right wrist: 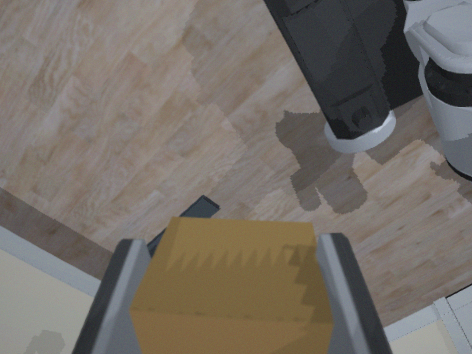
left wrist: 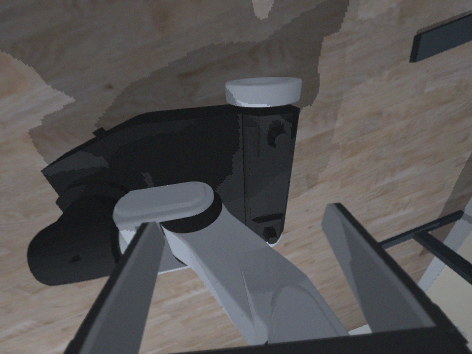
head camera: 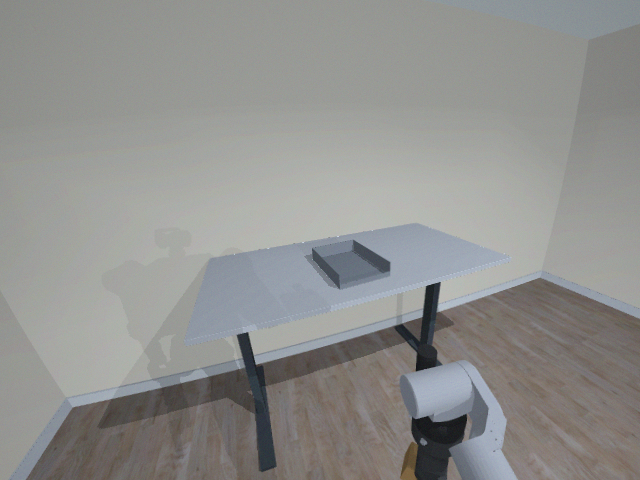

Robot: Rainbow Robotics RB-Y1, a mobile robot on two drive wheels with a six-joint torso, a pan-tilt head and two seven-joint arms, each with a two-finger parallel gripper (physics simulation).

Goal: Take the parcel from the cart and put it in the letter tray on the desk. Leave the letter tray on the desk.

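Places are measured from the robot's base along level axes (x ahead, y left, z up), in metres.
Pixels of known places: left gripper, fingertip midpoint: (left wrist: 242,223); right gripper, fingertip midpoint: (right wrist: 232,254) (head camera: 429,472); robot's base, origin of the base link: (right wrist: 313,33).
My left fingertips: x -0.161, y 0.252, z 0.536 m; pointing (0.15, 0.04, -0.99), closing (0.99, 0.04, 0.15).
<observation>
Ahead of a thing's pixels: the offset from my left fingertips to its middle. "spot": to the spot under its first point. Level surfaces: height alone.
The parcel {0.332 m up, 0.301 m ahead, 0.430 m right} (head camera: 408,461) (right wrist: 232,280) is an orange-brown box. My right gripper (right wrist: 232,254) is shut on it, one finger at each side, above the floor; in the head camera the parcel shows at the bottom edge beside my right wrist, in front of the desk. The letter tray {0.450 m up, 1.119 m ahead, 0.406 m right} (head camera: 351,264) is grey, shallow and low-walled, and lies on the desk {0.415 m up} (head camera: 248,289), a light grey top on dark legs. No parcel shows in the tray. My left gripper (left wrist: 242,223) is open with nothing between its fingers, above my own base. The cart does not show.
The desk's near edge and dark legs (head camera: 258,413) {spot: 0.136 m down, 1.357 m ahead, 1.005 m right} (head camera: 429,315) stand ahead, with the wall (head camera: 310,129) behind. Dark desk feet show in the left wrist view (left wrist: 442,40) and the right wrist view (right wrist: 200,207). My dark wheeled base (left wrist: 190,145) (right wrist: 340,65) stands on the wood floor.
</observation>
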